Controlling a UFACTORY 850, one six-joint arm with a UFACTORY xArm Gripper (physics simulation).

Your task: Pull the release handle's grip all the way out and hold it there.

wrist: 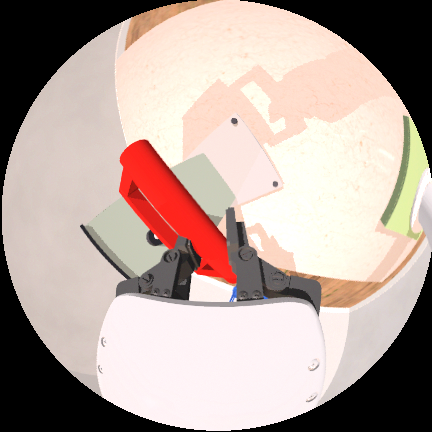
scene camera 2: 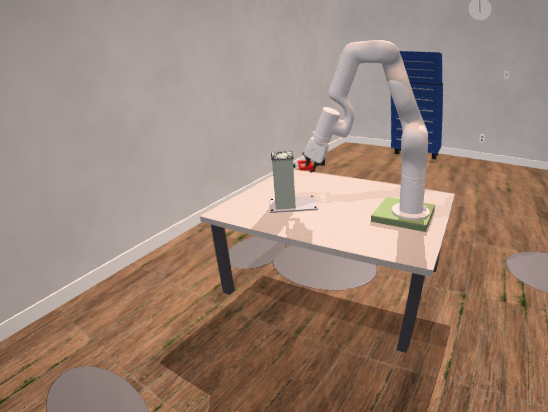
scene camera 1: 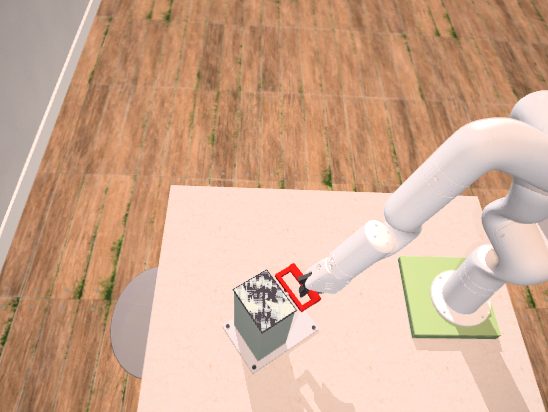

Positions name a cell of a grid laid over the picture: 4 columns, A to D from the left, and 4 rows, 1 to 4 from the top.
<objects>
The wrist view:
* gripper: B3
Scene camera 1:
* gripper: C3
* pale base plate: C4
</objects>
